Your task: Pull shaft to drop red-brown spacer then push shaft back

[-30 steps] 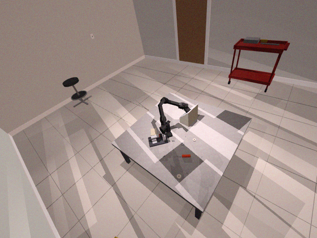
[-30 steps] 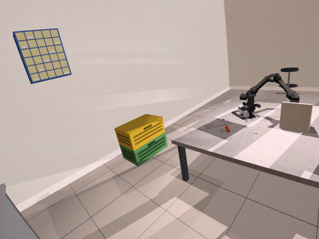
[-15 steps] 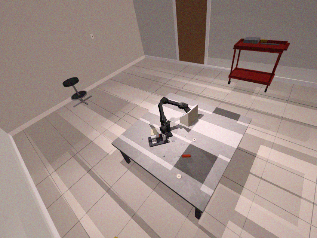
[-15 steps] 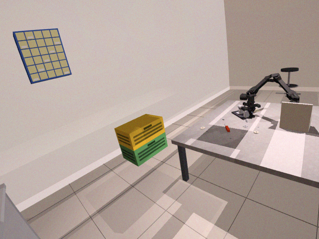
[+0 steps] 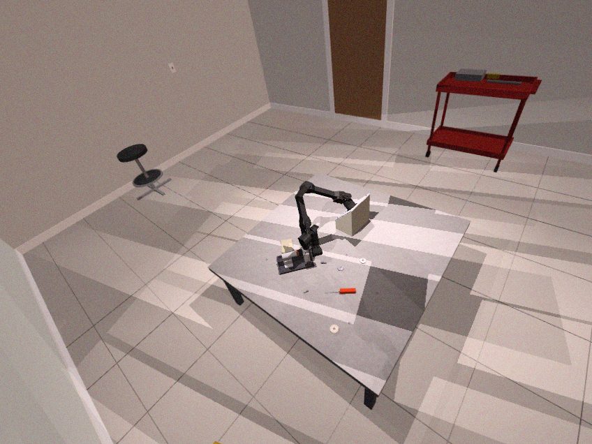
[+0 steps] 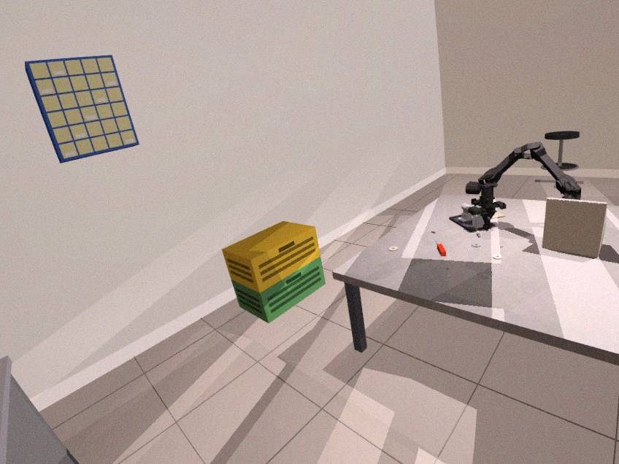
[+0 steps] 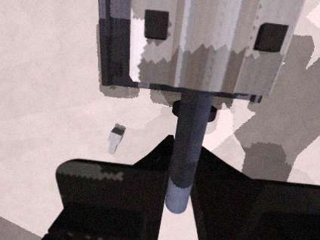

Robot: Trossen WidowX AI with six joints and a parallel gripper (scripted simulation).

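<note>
Right now the dark grey shaft is 40 mm ahead of my gripper tip, 30 mm to the right of it and 30 mm above it. Round my gripper tip: red-brown spacer: 90 mm ahead, 80 mm to the right, 30 mm above; then dark spacer ring: 70 mm ahead, 60 mm to the right, 30 mm above; then card: 240 mm to the right, 40 mm below, 30 mm ahead.
</note>
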